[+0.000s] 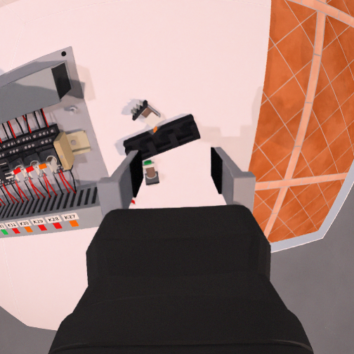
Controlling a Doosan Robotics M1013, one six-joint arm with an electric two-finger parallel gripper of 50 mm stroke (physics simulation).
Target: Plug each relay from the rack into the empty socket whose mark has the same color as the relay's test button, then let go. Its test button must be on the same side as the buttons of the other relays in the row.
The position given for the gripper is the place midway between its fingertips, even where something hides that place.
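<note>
You've got the gripper [176, 162] in the picture, and there's a black rack [183, 130] in there too.
</note>
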